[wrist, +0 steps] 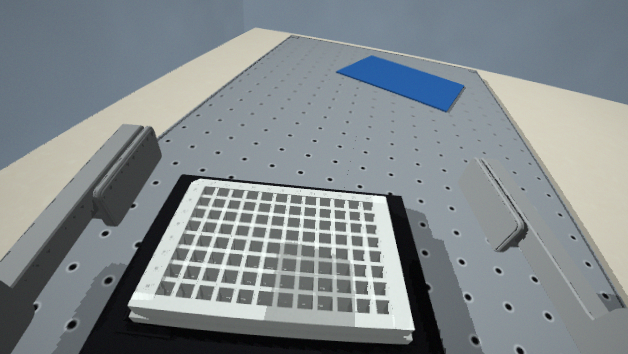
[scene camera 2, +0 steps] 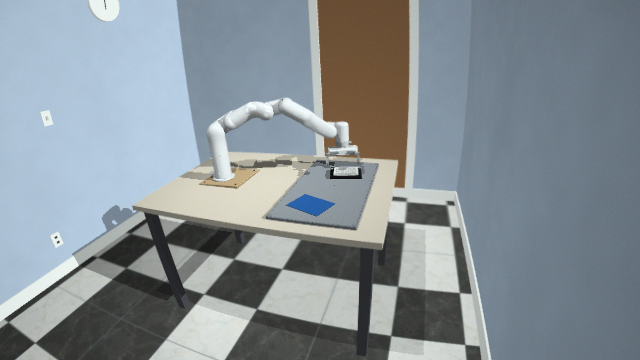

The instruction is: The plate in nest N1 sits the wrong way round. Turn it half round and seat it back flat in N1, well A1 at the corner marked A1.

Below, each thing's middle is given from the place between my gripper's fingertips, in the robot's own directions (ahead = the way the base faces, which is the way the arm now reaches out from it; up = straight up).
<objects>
Right now my hand is 1 cm short of the white well plate (wrist: 243,258), 2 cm to the right of it and 5 cm above it. Round my hand: flat blue square (wrist: 428,89) 11 cm behind, 32 cm to the right, 7 cm below; then black nest (wrist: 420,304) 1 cm ahead, 2 cm to the left, 6 cm below.
</objects>
